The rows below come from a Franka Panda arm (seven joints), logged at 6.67 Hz.
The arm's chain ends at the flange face. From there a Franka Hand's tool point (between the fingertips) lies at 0.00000 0.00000 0.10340 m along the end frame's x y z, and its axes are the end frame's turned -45 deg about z.
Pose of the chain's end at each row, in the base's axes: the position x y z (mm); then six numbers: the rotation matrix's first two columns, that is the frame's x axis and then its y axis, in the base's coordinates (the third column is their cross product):
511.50, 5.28, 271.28, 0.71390, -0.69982, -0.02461, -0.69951, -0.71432, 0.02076
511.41, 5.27, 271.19, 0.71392, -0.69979, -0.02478, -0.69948, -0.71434, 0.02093
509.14, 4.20, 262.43, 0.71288, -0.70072, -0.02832, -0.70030, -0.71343, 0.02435
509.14, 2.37, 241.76, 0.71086, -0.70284, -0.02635, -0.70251, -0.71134, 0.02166
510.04, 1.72, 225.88, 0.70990, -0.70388, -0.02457, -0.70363, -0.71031, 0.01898
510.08, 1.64, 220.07, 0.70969, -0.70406, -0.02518, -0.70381, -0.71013, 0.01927
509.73, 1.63, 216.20, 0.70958, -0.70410, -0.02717, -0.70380, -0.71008, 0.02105
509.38, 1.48, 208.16, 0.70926, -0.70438, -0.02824, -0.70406, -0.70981, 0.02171
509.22, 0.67, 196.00, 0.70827, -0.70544, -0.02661, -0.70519, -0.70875, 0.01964
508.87, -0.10, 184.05, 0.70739, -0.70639, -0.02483, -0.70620, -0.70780, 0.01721
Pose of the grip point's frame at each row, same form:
508.18, 5.53, 167.93, 0.99943, 0.01025, -0.03208, 0.01018, -0.99995, -0.00272
508.07, 5.52, 167.84, 0.99942, 0.01029, -0.03232, 0.01021, -0.99994, -0.00272
505.29, 4.46, 159.10, 0.99927, 0.00899, -0.03724, 0.00890, -0.99996, -0.00281
505.63, 2.69, 138.42, 0.99940, 0.00601, -0.03395, 0.00590, -0.99998, -0.00332
506.85, 2.11, 122.53, 0.99952, 0.00455, -0.03079, 0.00443, -0.99998, -0.00395
506.83, 2.06, 116.72, 0.99950, 0.00429, -0.03143, 0.00416, -0.99998, -0.00418
506.20, 2.06, 112.86, 0.99941, 0.00423, -0.03410, 0.00409, -0.99998, -0.00433
505.73, 1.94, 104.83, 0.99937, 0.00384, -0.03532, 0.00368, -0.99998, -0.00462
505.84, 1.17, 92.66, 0.99947, 0.00234, -0.03270, 0.00218, -0.99998, -0.00493
505.80, 0.45, 80.70, 0.99956, 0.00100, -0.02973, 0.00084, -0.99998, -0.00539

